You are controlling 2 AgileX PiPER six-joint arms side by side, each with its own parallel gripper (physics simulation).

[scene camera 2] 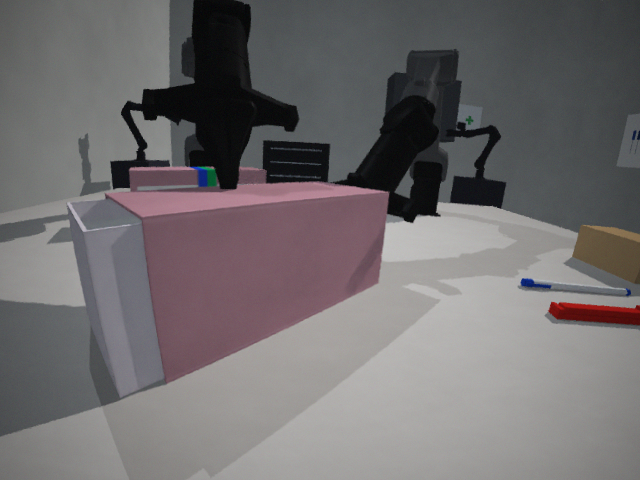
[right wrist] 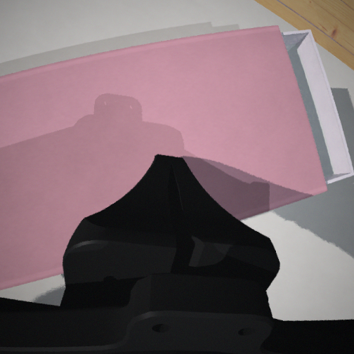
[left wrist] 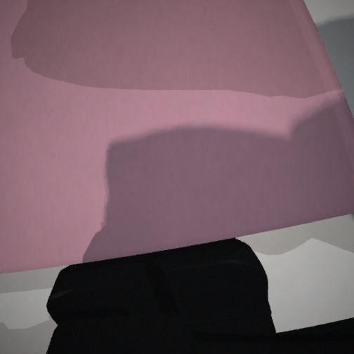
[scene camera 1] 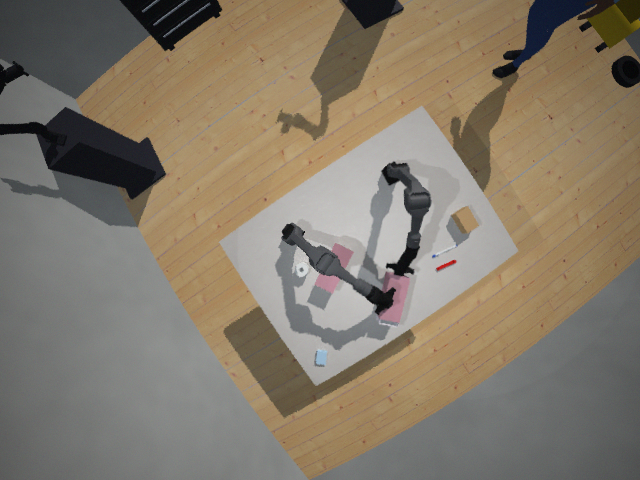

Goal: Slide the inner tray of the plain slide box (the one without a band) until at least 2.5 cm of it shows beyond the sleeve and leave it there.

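The plain slide box's pink sleeve (scene camera 1: 401, 297) (scene camera 2: 268, 268) (left wrist: 65, 175) (right wrist: 225, 90) lies on the table. Its white inner tray (scene camera 1: 388, 323) (scene camera 2: 113, 289) (right wrist: 325, 110) shows as a short stretch beyond the sleeve's end, at the left in scene camera 2. My left gripper (scene camera 1: 400, 271) (left wrist: 160, 260) is shut at the opposite end; its fingertips are hidden inside the sleeve. My right gripper (scene camera 1: 387, 300) (scene camera 2: 228, 187) (right wrist: 166, 173) is shut, with its tips down at the sleeve's top face.
Another pink box (scene camera 1: 341, 254) (scene camera 2: 162, 176) with a blue-green band (scene camera 2: 206, 176) lies beyond, under my right arm. A white ring (scene camera 1: 296, 269) is beside it. A tan block (scene camera 1: 465, 220) (scene camera 2: 610, 250), blue-white pen (scene camera 1: 445, 251) (scene camera 2: 584, 287), red object (scene camera 1: 446, 265) (scene camera 2: 594, 313) and light-blue block (scene camera 1: 321, 357) lie around.
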